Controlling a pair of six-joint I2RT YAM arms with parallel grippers.
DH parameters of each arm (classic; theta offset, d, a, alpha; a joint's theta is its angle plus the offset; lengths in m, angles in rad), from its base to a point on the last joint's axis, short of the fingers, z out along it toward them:
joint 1: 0 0.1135 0.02 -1.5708
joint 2: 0 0 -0.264 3.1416
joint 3: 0.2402 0 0.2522 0
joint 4: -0.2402 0 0.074 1.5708
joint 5: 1.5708 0 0 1.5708
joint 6: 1.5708 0.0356 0 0
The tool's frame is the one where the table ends.
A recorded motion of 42 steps. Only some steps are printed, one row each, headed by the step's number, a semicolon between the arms.
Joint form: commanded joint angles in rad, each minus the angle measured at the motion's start. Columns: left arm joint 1, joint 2, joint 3, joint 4, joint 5, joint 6; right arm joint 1, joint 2, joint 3, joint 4, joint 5, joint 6.
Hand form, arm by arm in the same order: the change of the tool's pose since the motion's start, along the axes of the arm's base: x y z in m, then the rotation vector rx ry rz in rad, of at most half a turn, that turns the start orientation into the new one. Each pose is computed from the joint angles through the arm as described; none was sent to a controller.
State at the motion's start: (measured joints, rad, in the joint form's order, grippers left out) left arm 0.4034 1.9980 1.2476 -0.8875 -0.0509 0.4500; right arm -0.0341 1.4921 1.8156 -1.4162 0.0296 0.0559
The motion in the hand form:
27: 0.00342 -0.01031 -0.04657 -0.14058 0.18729 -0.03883; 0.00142 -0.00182 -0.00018 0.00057 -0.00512 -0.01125
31: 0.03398 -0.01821 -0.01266 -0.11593 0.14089 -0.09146; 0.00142 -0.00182 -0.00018 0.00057 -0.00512 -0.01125
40: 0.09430 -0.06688 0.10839 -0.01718 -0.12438 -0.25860; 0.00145 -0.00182 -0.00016 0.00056 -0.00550 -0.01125
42: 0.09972 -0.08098 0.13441 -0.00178 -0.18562 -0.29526; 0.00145 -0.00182 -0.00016 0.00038 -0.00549 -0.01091
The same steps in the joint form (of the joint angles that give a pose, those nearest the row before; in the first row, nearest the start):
27: -0.0259 0.1804 0.0507 -0.0965 0.0553 0.0233; -0.0065 0.0027 0.0004 0.0072 0.0015 0.0046
31: -0.0767 0.1743 0.2064 -0.2045 0.0549 0.0237; -0.0065 0.0027 0.0004 0.0072 0.0015 0.0046
40: -0.2357 0.1167 0.6260 -0.3945 0.0511 0.0236; -0.0065 0.0027 0.0004 0.0076 0.0015 0.0046
42: -0.2712 0.1053 0.7096 -0.4257 0.0511 0.0236; -0.0065 0.0027 0.0004 0.0076 0.0015 0.0042

